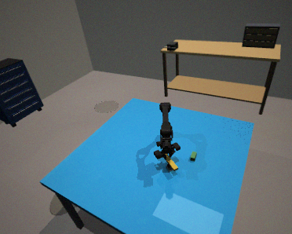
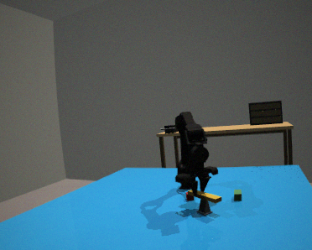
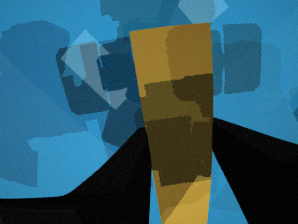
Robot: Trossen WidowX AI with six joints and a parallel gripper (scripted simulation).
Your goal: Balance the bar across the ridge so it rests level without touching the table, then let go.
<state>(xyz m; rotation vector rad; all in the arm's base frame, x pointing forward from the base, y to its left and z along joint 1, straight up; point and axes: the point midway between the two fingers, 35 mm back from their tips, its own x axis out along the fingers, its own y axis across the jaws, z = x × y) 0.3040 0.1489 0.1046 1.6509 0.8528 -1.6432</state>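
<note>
Right now my gripper tip is 2 cm short of the yellow bar and 3 cm to the right of it. Also, from my gripper tip: small red block (12 cm behind, 8 cm to the right, 5 cm below); then green block (15 cm behind, 15 cm to the left, 5 cm below).
</note>
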